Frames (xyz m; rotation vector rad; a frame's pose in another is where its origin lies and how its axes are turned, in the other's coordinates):
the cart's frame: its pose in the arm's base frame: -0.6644 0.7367 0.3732 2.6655 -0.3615 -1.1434
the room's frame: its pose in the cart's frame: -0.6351 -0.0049 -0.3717 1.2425 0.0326 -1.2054
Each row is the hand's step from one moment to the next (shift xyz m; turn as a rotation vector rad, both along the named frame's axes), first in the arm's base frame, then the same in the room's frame.
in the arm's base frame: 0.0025 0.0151 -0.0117 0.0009 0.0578 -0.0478
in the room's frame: 0.0116 0.0095 0.0121 0.0376 0.0395 0.0516
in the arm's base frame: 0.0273 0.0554 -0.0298 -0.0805 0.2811 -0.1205
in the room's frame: 0.0563 0.0215 0.0327 0.1027 0.0823 0.2876
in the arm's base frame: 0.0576 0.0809 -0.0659 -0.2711 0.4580 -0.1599
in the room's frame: 0.0988 0.0533 0.0400 0.0489 0.1003 0.5444
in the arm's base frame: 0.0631 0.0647 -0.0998 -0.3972 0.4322 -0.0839
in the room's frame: 0.0973 0.0890 0.0272 -0.0762 0.0306 0.5873
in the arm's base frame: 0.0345 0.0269 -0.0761 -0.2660 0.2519 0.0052
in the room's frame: 0.0504 0.0712 0.0102 -0.0777 -0.0352 0.3563
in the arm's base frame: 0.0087 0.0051 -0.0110 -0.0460 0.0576 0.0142
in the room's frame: 0.0110 0.0101 0.0003 -0.0068 -0.0212 0.0717
